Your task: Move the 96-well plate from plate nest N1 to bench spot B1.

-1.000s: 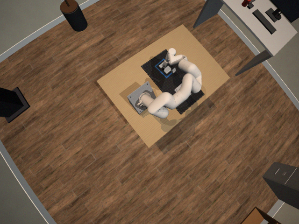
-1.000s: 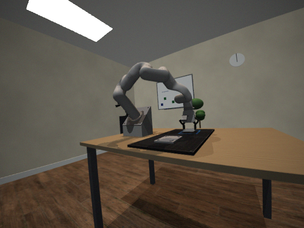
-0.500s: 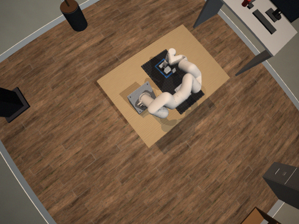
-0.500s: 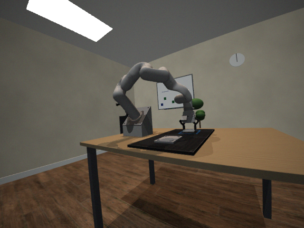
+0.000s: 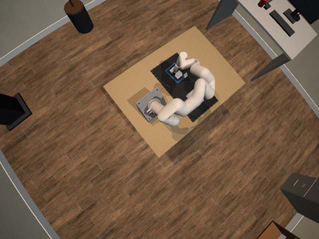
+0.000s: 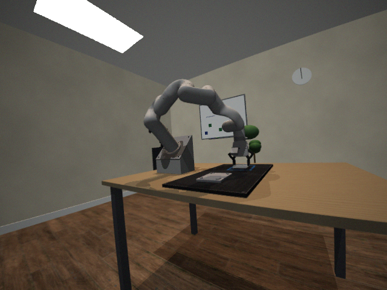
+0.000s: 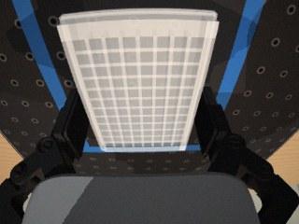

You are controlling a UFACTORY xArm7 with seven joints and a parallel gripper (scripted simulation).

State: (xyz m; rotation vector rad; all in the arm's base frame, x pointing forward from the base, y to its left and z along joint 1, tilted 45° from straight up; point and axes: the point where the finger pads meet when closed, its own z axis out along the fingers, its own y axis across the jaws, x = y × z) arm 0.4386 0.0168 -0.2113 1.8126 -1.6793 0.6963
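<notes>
My gripper is now 10 mm above the white 96-well plate. Round my hand: grey plate nest N1: 30 mm behind, 340 mm to the right, 20 mm below.
</notes>
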